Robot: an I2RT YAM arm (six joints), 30 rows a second.
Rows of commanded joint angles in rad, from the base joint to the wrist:
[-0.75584 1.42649 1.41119 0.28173 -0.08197 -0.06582]
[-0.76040 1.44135 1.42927 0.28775 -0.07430 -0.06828]
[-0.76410 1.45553 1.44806 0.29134 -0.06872 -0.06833]
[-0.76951 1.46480 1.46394 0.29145 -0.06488 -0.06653]
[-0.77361 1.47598 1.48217 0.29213 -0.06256 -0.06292]
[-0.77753 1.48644 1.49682 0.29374 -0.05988 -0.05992]
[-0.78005 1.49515 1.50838 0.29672 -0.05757 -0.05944]
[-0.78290 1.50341 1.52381 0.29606 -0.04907 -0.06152]
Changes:
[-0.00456 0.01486 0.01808 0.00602 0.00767 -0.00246]
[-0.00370 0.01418 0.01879 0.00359 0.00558 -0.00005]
[-0.00541 0.00927 0.01588 0.00011 0.00384 0.00180]
[-0.00410 0.01118 0.01823 0.00068 0.00232 0.00361]
[-0.00392 0.01046 0.01465 0.00161 0.00268 0.00300]
[-0.00252 0.00871 0.01156 0.00298 0.00231 0.00048]
[-0.00285 0.00826 0.01543 -0.00066 0.00850 -0.00208]

